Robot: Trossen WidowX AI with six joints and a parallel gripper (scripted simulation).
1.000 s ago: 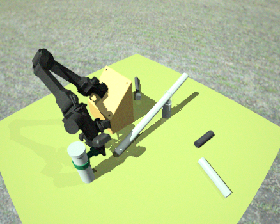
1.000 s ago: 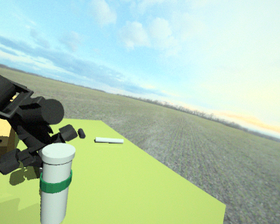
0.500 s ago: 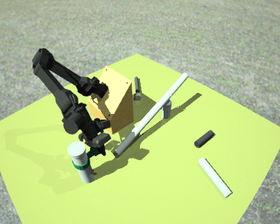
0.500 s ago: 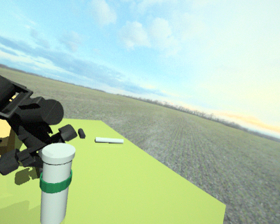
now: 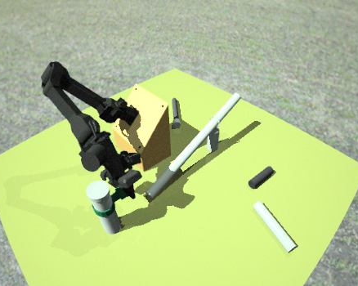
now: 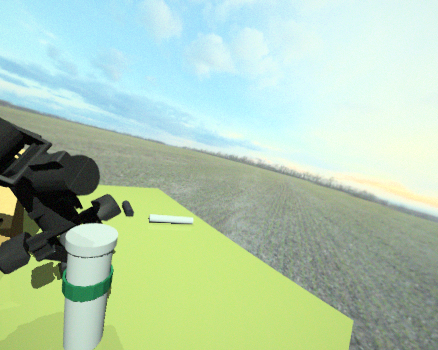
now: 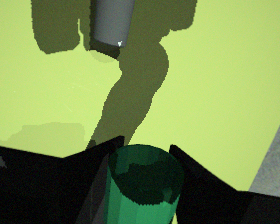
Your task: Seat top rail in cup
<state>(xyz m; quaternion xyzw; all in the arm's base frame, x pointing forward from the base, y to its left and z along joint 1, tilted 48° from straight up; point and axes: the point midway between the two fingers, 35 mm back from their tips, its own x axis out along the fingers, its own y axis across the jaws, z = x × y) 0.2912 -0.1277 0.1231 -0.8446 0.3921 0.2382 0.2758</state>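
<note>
My gripper tip is now 30 mm to the left of the green rail-end cup, 30 mm below it and 10 mm past it. Round my gripper tip: white tube (340 mm ahead, 330 mm to the left, 80 mm below); then short dark cylinder (460 mm to the left, 160 mm ahead, 80 mm below); then short post (430 mm to the left, 100 mm behind, 10 mm above).
</note>
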